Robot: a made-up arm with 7 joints.
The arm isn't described. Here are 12 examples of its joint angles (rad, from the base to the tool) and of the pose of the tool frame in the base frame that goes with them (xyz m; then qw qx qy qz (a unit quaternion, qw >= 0)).
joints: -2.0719 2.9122 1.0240 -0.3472 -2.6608 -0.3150 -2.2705
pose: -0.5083 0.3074 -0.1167 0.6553 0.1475 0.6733 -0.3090
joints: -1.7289 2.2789 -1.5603 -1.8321 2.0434 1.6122 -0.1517
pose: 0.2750 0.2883 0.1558 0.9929 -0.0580 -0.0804 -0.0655
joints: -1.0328 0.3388 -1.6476 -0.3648 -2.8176 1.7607 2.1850
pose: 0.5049 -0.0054 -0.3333 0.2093 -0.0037 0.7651 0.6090
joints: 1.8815 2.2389 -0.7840 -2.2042 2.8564 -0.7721 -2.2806
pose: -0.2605 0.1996 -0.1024 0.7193 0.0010 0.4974 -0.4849
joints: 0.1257 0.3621 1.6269 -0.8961 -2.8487 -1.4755 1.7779
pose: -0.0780 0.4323 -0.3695 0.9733 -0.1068 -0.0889 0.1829
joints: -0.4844 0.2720 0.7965 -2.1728 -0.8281 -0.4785 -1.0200
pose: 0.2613 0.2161 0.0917 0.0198 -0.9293 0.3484 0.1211
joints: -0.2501 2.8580 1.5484 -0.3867 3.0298 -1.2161 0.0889
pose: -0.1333 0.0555 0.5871 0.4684 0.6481 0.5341 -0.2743
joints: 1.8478 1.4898 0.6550 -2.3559 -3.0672 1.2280 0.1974
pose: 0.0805 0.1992 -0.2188 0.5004 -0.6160 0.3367 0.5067
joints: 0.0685 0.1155 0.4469 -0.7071 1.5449 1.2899 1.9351
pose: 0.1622 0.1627 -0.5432 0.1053 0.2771 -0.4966 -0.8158
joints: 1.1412 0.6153 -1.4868 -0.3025 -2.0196 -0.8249 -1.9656
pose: -0.5441 0.1532 -0.2185 0.4829 0.5041 0.6591 0.2798
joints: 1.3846 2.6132 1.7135 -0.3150 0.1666 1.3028 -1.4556
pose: 0.4452 0.3416 0.2284 0.6370 0.5739 0.4235 -0.2926
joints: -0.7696 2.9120 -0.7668 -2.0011 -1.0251 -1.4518 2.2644
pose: 0.1967 0.2149 0.2609 0.9251 0.2483 0.0604 -0.2810
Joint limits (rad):
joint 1: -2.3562..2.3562
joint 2: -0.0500..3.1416
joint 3: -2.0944..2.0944
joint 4: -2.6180..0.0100
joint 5: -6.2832..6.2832
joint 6: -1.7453..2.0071
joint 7: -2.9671..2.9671
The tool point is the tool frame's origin. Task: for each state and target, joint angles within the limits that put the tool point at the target. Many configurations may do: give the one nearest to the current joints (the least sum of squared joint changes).
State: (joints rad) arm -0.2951 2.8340 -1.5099 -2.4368 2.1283 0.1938 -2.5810
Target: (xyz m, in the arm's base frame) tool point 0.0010 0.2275 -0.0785
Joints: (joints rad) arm -0.1801 2.9214 -1.6803 -2.6162 2.1283 0.1938 -2.5810
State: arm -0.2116 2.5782 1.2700 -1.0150 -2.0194 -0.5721 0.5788
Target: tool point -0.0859 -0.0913 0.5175
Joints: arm -0.3144 2.6269 1.3412 -1.2433 -2.0194 -0.5721 0.5788
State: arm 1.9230 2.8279 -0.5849 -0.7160 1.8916 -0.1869 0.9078
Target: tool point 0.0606 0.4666 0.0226
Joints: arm 1.7227 3.0001 -1.2262 -1.6145 1.8916 -0.1869 0.9078
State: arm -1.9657 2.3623 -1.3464 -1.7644 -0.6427 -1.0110 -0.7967
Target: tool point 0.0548 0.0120 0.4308
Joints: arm -2.3562 1.7303 -0.8640 -1.8004 -0.6427 -1.0110 -0.7967
